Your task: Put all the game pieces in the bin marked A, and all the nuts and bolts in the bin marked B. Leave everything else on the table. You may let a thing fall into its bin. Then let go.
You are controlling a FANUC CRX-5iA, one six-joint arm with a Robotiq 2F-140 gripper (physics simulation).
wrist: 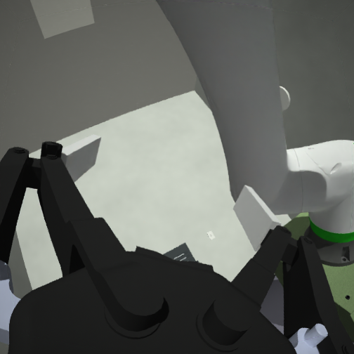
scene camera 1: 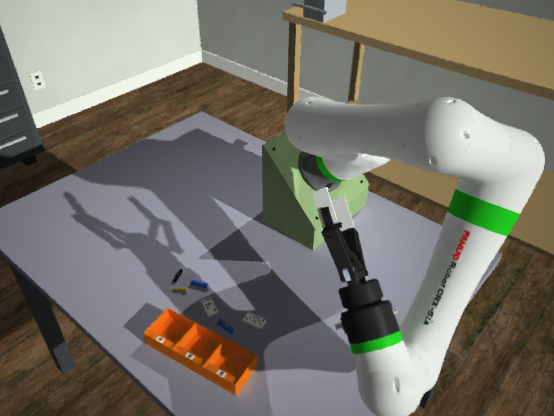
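Where they show: gripper, fingertip midpoint: [scene camera 1: 329,194]; arm's base, link origin: [scene camera 1: 319,167].
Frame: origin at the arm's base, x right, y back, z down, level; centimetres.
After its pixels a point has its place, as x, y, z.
Two white dominoes with dark pips, one [scene camera 1: 209,306] @[2.3, -46.3, 16.5] nearer the bolt and one [scene camera 1: 254,320] @[-9.3, -43.2, 16.6] farther right, lie on the table. A yellow bolt-like piece [scene camera 1: 180,289] @[11.9, -46.5, 16.5] lies beside a small black piece [scene camera 1: 177,275] @[15.8, -43.6, 16.3]. One blue cylinder [scene camera 1: 199,284] @[8.9, -42.7, 16.1] lies right of the yellow piece and another blue cylinder [scene camera 1: 225,326] @[-5.1, -49.0, 16.0] lies near the bin. The orange three-compartment bin [scene camera 1: 197,364] @[-7.8, -61.4, 13.6] has small labels too blurred to read; its compartments look empty. My gripper [scene camera 1: 334,202] @[-22.3, -35.6, -23.0] [wrist: 170,174] is open and empty, raised in front of the robot base and well away from the pieces.
The green robot base [scene camera 1: 287,200] @[2.1, -13.0, 4.5] stands on the grey table [scene camera 1: 45,240] @[56.0, -54.7, 17.3]. A wooden workbench [scene camera 1: 450,35] stands behind it. A dark drawer cabinet [scene camera 1: 17,110] stands at the left. The white arm [scene camera 1: 445,270] @[-45.7, -32.5, -14.1] arches over the table's right side.
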